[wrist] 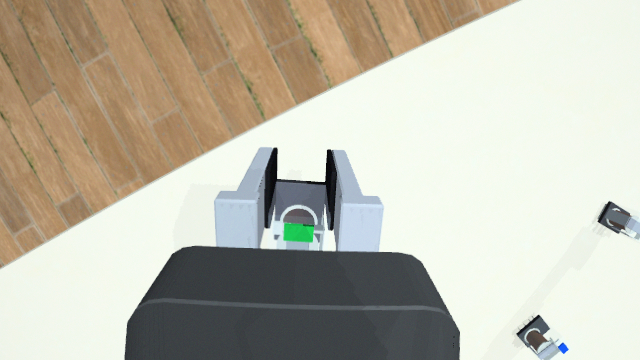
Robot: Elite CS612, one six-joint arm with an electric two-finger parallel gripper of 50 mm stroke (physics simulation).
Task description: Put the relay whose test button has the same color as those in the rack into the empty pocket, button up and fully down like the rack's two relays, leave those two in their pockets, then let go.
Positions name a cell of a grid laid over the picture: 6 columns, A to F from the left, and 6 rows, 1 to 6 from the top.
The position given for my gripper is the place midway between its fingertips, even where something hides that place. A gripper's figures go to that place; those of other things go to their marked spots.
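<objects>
Here is my gripper (C3), and my gripper is 0.17 m from the lens. I see a relay (C4) too, and the relay is 0.13 m from the lens.
</objects>
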